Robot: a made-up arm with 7 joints.
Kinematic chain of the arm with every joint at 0, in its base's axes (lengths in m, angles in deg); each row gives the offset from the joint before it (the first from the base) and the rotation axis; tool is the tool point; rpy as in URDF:
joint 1: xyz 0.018 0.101 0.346 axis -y
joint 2: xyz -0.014 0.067 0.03 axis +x
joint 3: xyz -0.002 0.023 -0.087 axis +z
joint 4: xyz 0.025 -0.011 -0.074 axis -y
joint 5: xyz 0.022 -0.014 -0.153 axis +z
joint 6: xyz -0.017 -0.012 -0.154 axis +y
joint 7: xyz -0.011 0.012 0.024 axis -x
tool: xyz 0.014 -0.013 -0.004 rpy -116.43 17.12 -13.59
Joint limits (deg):
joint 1: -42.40..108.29
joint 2: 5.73..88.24
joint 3: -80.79..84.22
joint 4: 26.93..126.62
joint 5: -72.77..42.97
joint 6: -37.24..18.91
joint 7: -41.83..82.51
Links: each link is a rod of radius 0.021 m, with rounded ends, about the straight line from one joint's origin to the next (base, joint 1, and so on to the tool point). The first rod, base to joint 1, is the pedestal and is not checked.
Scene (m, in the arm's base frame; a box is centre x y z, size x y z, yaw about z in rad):
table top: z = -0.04
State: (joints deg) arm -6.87 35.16 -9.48 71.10 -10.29 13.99 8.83
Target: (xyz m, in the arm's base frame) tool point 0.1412 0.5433 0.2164
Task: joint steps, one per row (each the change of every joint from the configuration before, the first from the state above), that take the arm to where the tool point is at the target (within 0.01 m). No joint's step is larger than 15 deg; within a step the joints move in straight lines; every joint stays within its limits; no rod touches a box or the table.
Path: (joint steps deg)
1: -1.28 12.17 -3.70 -8.93 -0.48 -1.91 2.40
2: -1.28 12.17 -3.71 -8.93 -0.48 -1.92 2.40
3: -1.27 12.17 -3.70 -8.93 -0.49 -1.91 2.41
4: -1.28 12.17 -3.71 -8.93 -0.48 -1.92 2.40

